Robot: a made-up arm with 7 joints.
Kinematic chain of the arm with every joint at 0, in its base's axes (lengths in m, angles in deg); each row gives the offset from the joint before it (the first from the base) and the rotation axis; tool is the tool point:
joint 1: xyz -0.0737 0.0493 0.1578 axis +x
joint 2: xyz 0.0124 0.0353 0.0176 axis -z
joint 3: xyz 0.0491 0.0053 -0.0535 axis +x
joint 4: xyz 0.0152 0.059 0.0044 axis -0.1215 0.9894 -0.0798
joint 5: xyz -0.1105 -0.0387 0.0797 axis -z
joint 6: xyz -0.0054 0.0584 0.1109 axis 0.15 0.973 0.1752
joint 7: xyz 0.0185 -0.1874 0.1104 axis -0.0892 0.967 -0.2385
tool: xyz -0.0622 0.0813 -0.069
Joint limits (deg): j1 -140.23..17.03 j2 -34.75..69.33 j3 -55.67..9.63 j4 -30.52..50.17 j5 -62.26..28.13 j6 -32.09..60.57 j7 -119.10..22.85
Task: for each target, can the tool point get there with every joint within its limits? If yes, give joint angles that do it. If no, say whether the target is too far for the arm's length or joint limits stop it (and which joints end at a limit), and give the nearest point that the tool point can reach.
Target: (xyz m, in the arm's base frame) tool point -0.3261 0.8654 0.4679
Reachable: no: too far | nearest point -0.1302 0.3910 0.2876 | short by 0.544 m
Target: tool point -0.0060 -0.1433 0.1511
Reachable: no: joint limits stop it (at a limit: joint 1, joint 2, joint 3, joint 4, joint 7) | nearest point -0.0048 -0.1195 0.2085 | short by 0.062 m
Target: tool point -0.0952 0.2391 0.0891
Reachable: yes | joints -98.29 4.91 -5.65 7.83 -6.94 -12.53 -33.29
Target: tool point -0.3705 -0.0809 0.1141
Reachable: no: joint limits stop it (at a limit: joint 1, joint 3, joint 4, joint 5, joint 6, joint 7) | nearest point -0.2970 -0.0336 0.0917 | short by 0.090 m
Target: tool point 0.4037 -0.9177 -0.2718
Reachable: no: too far | nearest point 0.0785 -0.1907 -0.0708 | short by 0.821 m
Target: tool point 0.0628 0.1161 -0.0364
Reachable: yes | joints -108.87 -11.95 -13.65 36.33 -40.46 25.99 -93.29
